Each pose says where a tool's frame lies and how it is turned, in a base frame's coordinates. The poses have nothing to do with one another.
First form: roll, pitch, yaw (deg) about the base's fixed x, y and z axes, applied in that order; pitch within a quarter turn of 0, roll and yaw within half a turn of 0; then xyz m.
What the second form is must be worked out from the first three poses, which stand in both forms.
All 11 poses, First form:
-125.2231 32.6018 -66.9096 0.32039 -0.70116 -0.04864
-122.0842 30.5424 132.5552 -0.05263 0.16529 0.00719
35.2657 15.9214 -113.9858 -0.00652 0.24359 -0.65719
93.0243 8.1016 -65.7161 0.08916 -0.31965 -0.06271
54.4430 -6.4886 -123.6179 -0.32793 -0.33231 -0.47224
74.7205 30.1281 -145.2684 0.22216 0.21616 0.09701
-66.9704 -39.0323 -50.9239 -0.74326 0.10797 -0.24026
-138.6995 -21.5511 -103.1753 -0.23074 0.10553 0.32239
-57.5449 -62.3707 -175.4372 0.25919 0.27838 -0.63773
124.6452 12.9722 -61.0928 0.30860 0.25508 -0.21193
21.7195 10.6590 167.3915 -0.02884 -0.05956 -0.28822
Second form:
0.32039 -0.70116 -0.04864 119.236 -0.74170 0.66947 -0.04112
-0.05263 0.16529 0.00719 177.355 0.45645 0.72165 -0.52046
-0.00652 0.24359 -0.65719 122.764 0.31225 -0.20469 -0.92769
0.08916 -0.31965 -0.06271 113.424 0.75881 -0.42087 -0.49707
-0.32793 -0.33231 -0.47224 127.507 0.19110 -0.47530 -0.85882
0.22216 0.21616 0.09701 170.989 0.37321 -0.49915 -0.78203
-0.74326 0.10797 -0.24026 101.823 -0.75923 -0.03607 -0.64982
-0.23074 0.10553 0.32239 171.033 -0.62472 0.68141 -0.38133
0.25919 0.27838 -0.63773 154.677 0.48162 -0.40319 0.77812
0.30860 0.25508 -0.21193 139.438 0.83631 -0.42858 -0.34191
-0.02884 -0.05956 -0.28822 165.665 -0.07062 0.19802 0.97765

